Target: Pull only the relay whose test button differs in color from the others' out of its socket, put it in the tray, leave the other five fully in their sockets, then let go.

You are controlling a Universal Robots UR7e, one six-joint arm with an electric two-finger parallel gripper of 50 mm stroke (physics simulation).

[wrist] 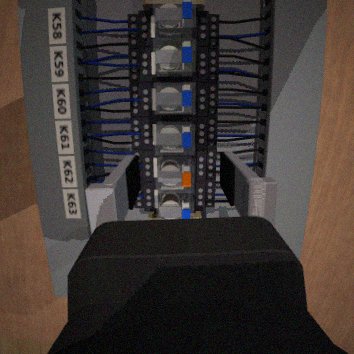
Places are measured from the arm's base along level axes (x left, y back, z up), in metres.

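Where they show: gripper, fingertip midpoint: (pixel 179 170).
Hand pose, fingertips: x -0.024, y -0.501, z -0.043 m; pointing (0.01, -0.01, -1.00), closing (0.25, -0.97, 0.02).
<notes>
Each offset is from my fingertips to the centre of the thing. Level surfaces: height alone.
The relay with the orange test button @(dy +0.000, dx -0.012, dz -0.040 m) (pixel 171 174) sits in its socket, fifth from the top in the row, about level with label K62. The other relays, with blue test buttons, sit in the same row: one above it @(dy +0.006, dx +0.015, dz -0.040 m) (pixel 170 137), more further up, and one below it @(dy -0.006, dx -0.039, dz -0.040 m) (pixel 170 206) at the bottom end. My gripper (pixel 179 170) is open, with one finger on each side of the row around the orange-button relay, and holds nothing. How far the fingertips are above the sockets is hard to tell. The tray does not show in this view.
Black sockets @(dy +0.009, dx +0.029, dz -0.068 m) (pixel 202 120) with screw terminals flank the relays. Blue and black wires run to slotted wiring ducts on both sides. The left duct @(dy +0.099, dx -0.009, dz -0.065 m) (pixel 37 150) carries labels K58 to K63. A light end clamp shows at each end of the row. Wooden surface @(dz -0.088 m) (pixel 337 150) lies beyond the panel.
</notes>
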